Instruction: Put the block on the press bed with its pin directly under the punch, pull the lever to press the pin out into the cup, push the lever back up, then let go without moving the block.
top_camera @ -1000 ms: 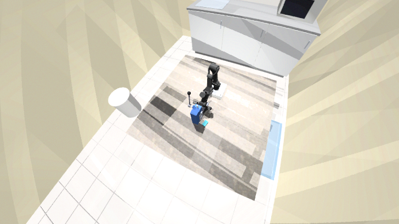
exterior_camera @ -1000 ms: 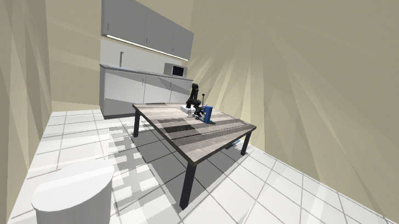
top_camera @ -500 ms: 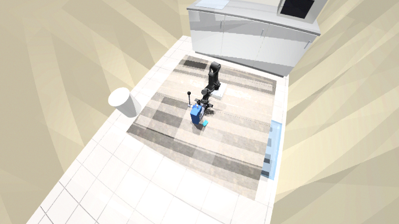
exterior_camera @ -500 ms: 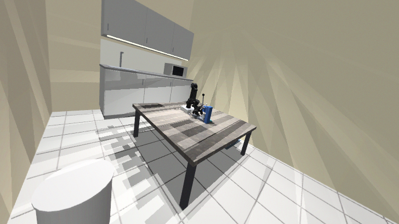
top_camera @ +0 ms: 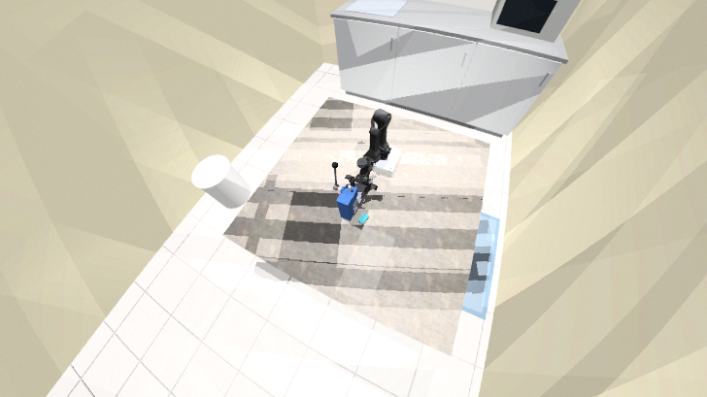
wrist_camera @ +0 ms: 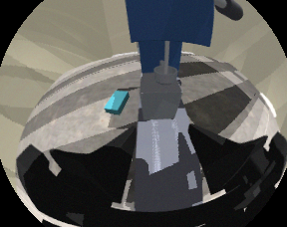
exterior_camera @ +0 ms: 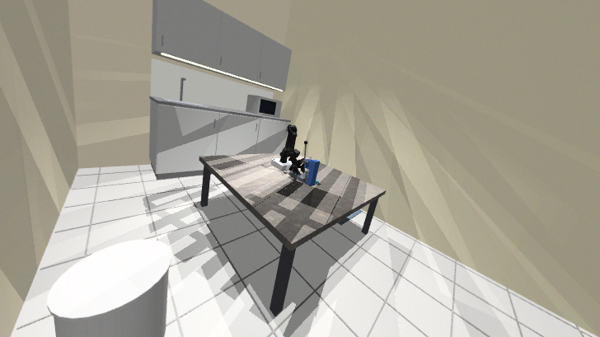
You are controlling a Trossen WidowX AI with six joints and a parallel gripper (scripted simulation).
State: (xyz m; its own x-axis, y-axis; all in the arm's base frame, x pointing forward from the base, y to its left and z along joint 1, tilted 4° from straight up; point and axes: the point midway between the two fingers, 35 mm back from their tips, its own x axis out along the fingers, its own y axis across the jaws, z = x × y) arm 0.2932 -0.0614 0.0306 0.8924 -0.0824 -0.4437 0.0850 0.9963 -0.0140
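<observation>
The round pin lies 50 mm ahead of my gripper tip, 10 mm to the right of it and 20 mm above it. The rest, counted from my gripper tip: small cup (100 mm ahead, 80 mm to the left, 40 mm below); then grey lever (40 mm ahead, 70 mm to the right, 220 mm above).
</observation>
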